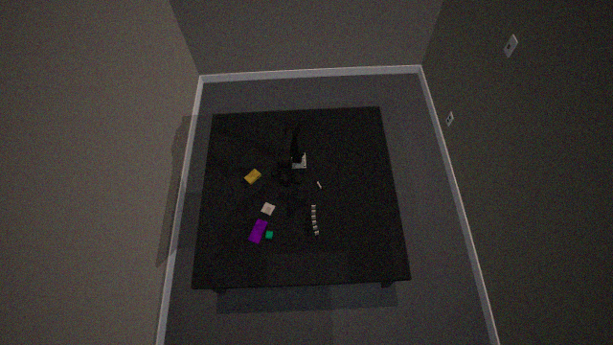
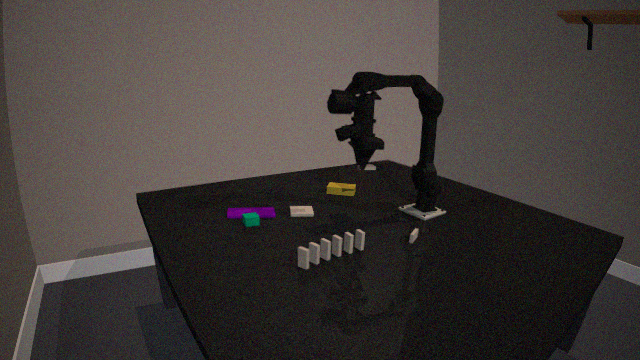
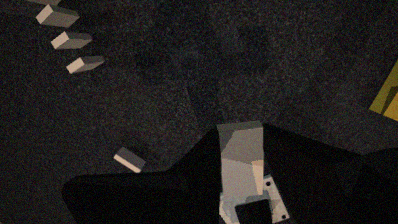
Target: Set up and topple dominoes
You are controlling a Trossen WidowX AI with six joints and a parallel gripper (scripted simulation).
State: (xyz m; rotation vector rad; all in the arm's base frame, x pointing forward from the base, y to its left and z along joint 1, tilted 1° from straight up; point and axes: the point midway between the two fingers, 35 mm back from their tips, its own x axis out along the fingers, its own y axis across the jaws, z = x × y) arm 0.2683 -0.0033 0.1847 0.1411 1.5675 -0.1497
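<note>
Now: the flat white tile 13 cm ahead of my gripper tip, 12 cm to the right of it and 16 cm below it. Round my gripper tip: purple bar: 29 cm ahead, 16 cm to the right, 16 cm below; green cube: 30 cm ahead, 8 cm to the right, 15 cm below; yellow block: 8 cm behind, 27 cm to the right, 15 cm below.
</note>
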